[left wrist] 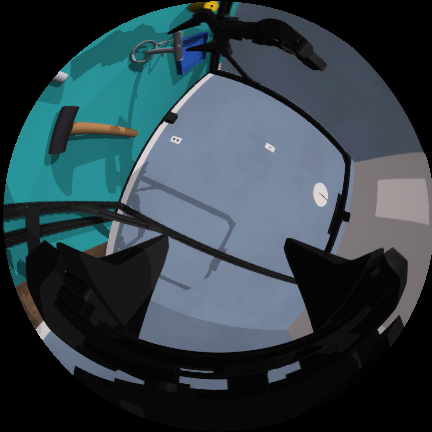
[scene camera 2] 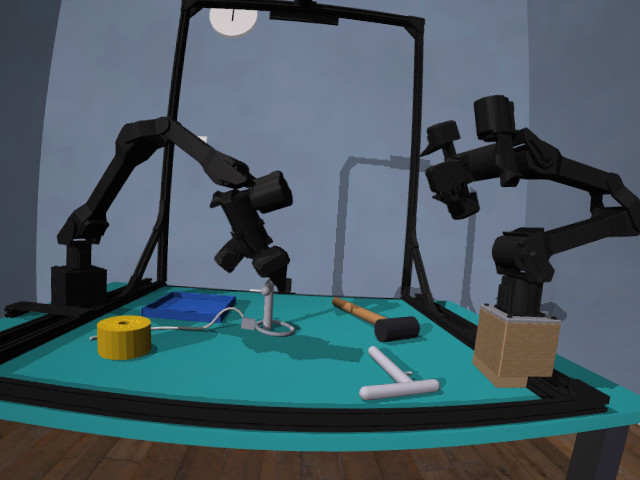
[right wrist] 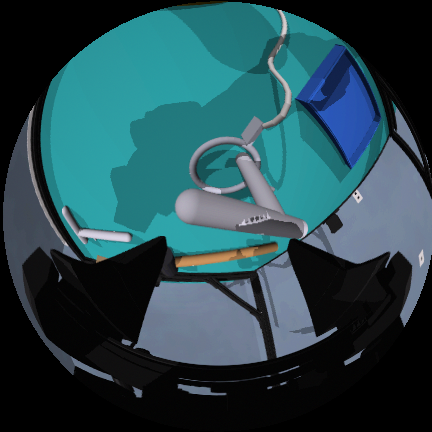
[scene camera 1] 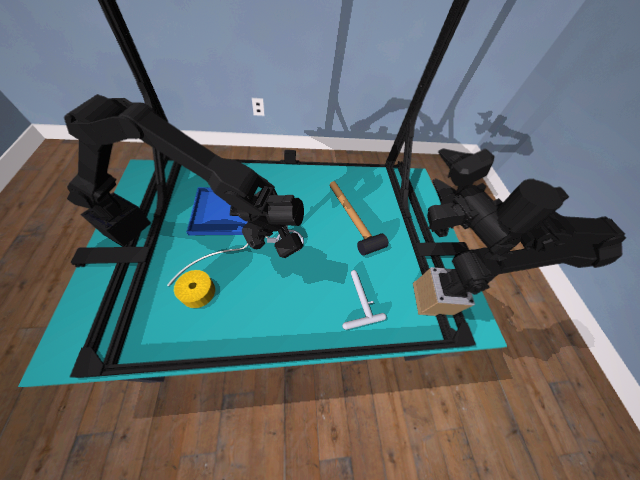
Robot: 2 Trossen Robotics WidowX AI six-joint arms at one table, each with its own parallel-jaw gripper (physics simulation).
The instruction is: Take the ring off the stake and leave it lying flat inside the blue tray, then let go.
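Pixels of known places: left gripper, fingertip midpoint: (left wrist: 228, 243) (scene camera 1: 437, 165); right gripper, fingertip midpoint: (left wrist: 176, 41) (scene camera 2: 275, 283) (right wrist: 229, 244) (scene camera 1: 290, 227); left arm's base, origin of the base link: (scene camera 2: 518, 311) (scene camera 1: 452, 285); right arm's base, origin of the base link: (scene camera 2: 78, 268) (scene camera 1: 109, 210).
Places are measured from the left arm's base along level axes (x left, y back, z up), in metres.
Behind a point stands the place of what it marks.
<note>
The grey ring (scene camera 2: 277, 334) {x -0.118, y -0.439, z -0.109 m} (left wrist: 132, 52) (right wrist: 193, 165) {x -0.123, y -0.441, z -0.106 m} lies on the table around the foot of the stake (scene camera 2: 267, 310) {x -0.165, y -0.472, z -0.072 m} (left wrist: 162, 50) {x -0.173, y -0.464, z -0.055 m} (right wrist: 260, 185) {x -0.167, y -0.479, z -0.051 m}, which stands upright with a crossbar on top. A small grey block on the ring joins a pale cable. The blue tray (scene camera 1: 210, 209) {x -0.259, y -0.738, z -0.111 m} (scene camera 2: 175, 313) {x -0.161, y -0.694, z -0.102 m} (left wrist: 193, 56) {x -0.304, y -0.716, z -0.111 m} (right wrist: 350, 117) {x -0.271, y -0.670, z -0.111 m} lies to the left of the stake in the scene views. My right gripper (scene camera 1: 271, 241) (scene camera 2: 275, 280) {x -0.139, y -0.452, z -0.003 m} (left wrist: 176, 41) {x -0.139, y -0.452, z -0.003 m} (right wrist: 229, 244) {x -0.139, y -0.452, z -0.003 m} is open and empty, close by the stake's crossbar and above the ring. My left gripper (scene camera 1: 438, 167) {x -0.160, y -0.141, z 0.249 m} (scene camera 2: 429, 175) {x -0.160, y -0.141, z 0.249 m} (left wrist: 228, 243) {x -0.160, y -0.141, z 0.249 m} is open and empty, raised at the right.
A yellow roll (scene camera 1: 193, 289) {x 0.044, y -0.685, z -0.067 m} (scene camera 2: 124, 338) {x 0.070, y -0.665, z -0.080 m} lies near the cable's free end (scene camera 1: 193, 259) {x -0.067, y -0.736, z -0.117 m}. A mallet (scene camera 1: 372, 243) {x -0.154, y -0.188, z -0.068 m} (scene camera 2: 396, 328) {x -0.138, y -0.187, z -0.082 m} (left wrist: 64, 130) {x -0.169, y -0.177, z -0.067 m} and a white T-shaped piece (scene camera 1: 364, 321) {x 0.086, y -0.221, z -0.098 m} (scene camera 2: 399, 389) {x 0.093, y -0.223, z -0.102 m} (right wrist: 105, 235) {x -0.012, y -0.236, z -0.101 m} lie on the right. A black frame (scene camera 1: 279, 357) {x 0.188, y -0.443, z -0.104 m} borders the work area.
</note>
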